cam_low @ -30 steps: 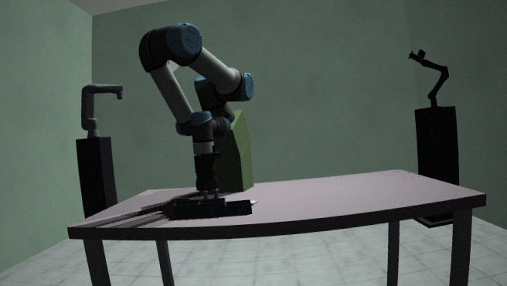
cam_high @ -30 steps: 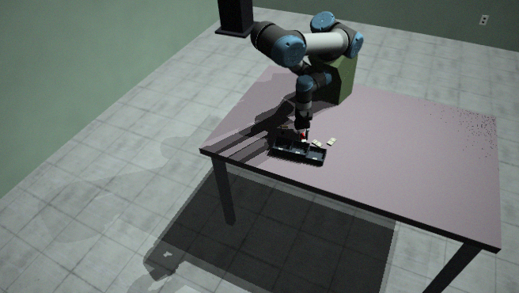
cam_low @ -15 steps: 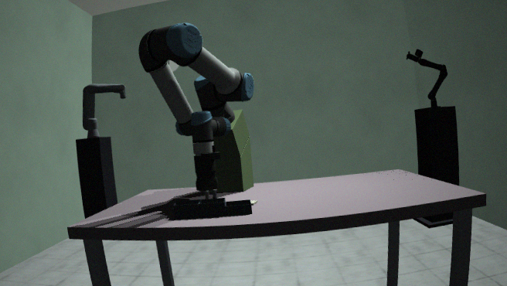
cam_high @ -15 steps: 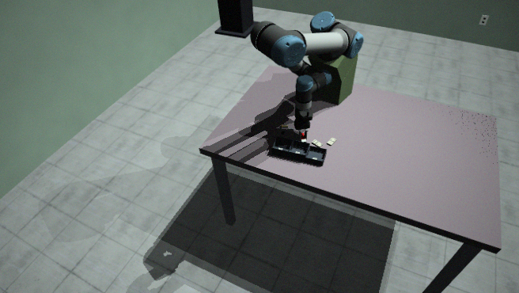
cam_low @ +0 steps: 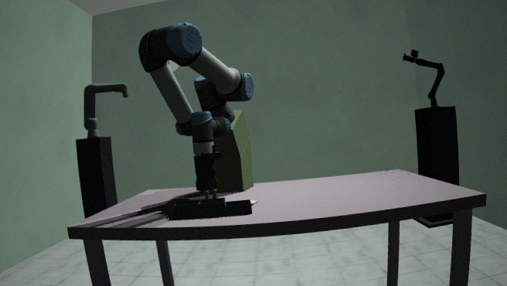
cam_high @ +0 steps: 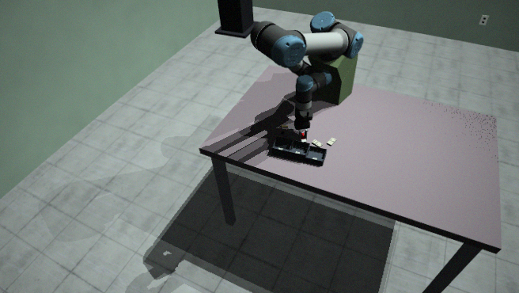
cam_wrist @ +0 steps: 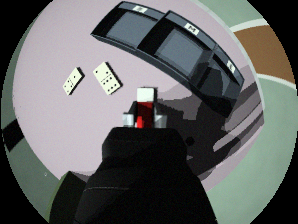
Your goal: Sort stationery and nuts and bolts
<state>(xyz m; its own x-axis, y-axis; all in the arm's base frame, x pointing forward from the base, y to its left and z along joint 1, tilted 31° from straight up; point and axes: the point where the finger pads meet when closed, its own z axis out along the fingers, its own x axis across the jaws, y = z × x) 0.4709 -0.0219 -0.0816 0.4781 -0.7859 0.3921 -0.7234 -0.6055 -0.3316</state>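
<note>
My hand is 40 mm past the small grey object, 80 mm to the left of it and 10 mm above it. Round my hand: red item (10 mm ahead, 10 mm below); yellow thing (50 mm behind, 130 mm to the right, 10 mm below).
</note>
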